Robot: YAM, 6 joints.
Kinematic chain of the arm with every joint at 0, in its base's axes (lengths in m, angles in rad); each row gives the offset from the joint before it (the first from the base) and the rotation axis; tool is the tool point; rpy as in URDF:
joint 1: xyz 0 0 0.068 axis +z
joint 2: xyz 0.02 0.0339 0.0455 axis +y
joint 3: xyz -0.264 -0.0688 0 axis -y
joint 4: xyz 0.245 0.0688 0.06 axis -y
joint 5: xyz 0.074 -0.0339 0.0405 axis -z
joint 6: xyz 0.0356 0 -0.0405 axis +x
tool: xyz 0 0 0 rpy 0 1.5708 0
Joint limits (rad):
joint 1: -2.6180..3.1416
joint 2: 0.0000..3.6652
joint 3: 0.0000..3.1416
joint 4: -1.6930..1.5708
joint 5: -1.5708..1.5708
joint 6: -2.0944..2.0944
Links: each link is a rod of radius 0.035 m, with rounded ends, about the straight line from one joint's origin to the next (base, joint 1, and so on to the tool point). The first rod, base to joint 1, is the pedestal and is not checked.
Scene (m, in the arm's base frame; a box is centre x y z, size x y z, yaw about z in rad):
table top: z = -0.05
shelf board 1: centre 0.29 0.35 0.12 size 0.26 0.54 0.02 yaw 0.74
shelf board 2: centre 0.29 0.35 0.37 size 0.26 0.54 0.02 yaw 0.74
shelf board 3: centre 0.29 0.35 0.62 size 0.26 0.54 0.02 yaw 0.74
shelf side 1: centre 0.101 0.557 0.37 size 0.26 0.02 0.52 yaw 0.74
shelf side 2: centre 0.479 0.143 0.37 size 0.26 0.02 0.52 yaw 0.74
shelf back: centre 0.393 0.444 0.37 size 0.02 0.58 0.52 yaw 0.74
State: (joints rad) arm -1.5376 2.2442 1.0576 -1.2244 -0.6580 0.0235
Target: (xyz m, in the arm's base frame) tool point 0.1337 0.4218 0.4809
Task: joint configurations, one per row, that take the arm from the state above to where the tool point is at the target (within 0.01 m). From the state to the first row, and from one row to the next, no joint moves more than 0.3 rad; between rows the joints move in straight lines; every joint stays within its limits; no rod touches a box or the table.
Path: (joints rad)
1: -1.2564 2.0428 1.1324 -1.2069 -0.6400 0.0815
2: -0.9751 1.8414 1.2072 -1.1894 -0.6220 0.1394
3: -0.6939 1.6400 1.2819 -1.1718 -0.6039 0.1974
4: -0.4126 1.4386 1.3567 -1.1543 -0.5859 0.2553
5: -0.1314 1.2372 1.4315 -1.1368 -0.5679 0.3133
6: 0.1499 1.0359 1.5063 -1.1193 -0.5499 0.3712
7: 0.4058 1.1424 1.5918 -1.0510 -0.5888 0.3017
8: 0.6618 1.2489 1.6773 -0.9826 -0.6278 0.2321
9: 0.9177 1.3555 1.7628 -0.9143 -0.6667 0.1626
10: 1.1737 1.4620 1.8483 -0.8459 -0.7057 0.0930
11: 1.4297 1.5686 1.9338 -0.7776 -0.7446 0.0235
12: 1.3212 1.7826 2.1320 -0.6048 -0.7159 0.0235
13: 1.2128 1.9966 2.3303 -0.4319 -0.6873 0.0235

